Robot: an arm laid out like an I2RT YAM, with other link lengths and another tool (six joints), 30 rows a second.
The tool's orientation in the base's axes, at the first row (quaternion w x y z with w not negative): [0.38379, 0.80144, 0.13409, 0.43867]
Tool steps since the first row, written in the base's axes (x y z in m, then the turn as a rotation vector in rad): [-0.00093, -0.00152, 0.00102, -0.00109, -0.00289, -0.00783]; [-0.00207, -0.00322, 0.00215, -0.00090, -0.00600, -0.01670]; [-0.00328, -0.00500, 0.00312, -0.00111, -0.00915, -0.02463]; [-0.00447, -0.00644, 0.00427, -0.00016, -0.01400, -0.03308]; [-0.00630, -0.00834, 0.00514, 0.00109, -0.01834, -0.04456]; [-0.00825, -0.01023, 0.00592, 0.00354, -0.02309, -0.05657]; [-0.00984, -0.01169, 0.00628, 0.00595, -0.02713, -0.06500]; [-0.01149, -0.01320, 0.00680, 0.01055, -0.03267, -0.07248]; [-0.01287, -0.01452, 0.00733, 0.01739, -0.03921, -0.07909]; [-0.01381, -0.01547, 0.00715, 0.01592, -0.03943, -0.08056]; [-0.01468, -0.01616, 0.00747, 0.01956, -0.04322, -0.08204]
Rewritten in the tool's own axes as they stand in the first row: [-0.00076, 0.00188, -0.00032, -0.00693, -0.00367, 0.00307]; [-0.00168, 0.00398, -0.00076, -0.01385, -0.00811, 0.00761]; [-0.00279, 0.00603, -0.00116, -0.02047, -0.01179, 0.01155]; [-0.00358, 0.00798, -0.00177, -0.02767, -0.01485, 0.01744]; [-0.00516, 0.01012, -0.00258, -0.03623, -0.02051, 0.02429]; [-0.00687, 0.01219, -0.00346, -0.04464, -0.02643, 0.03248]; [-0.00838, 0.01363, -0.00413, -0.05053, -0.03019, 0.03913]; [-0.00986, 0.01522, -0.00487, -0.05541, -0.03253, 0.04799]; [-0.01106, 0.01666, -0.00550, -0.05903, -0.03383, 0.05888]; [-0.01224, 0.01728, -0.00573, -0.06088, -0.03458, 0.05827]; [-0.01293, 0.01808, -0.00619, -0.06175, -0.03357, 0.06357]
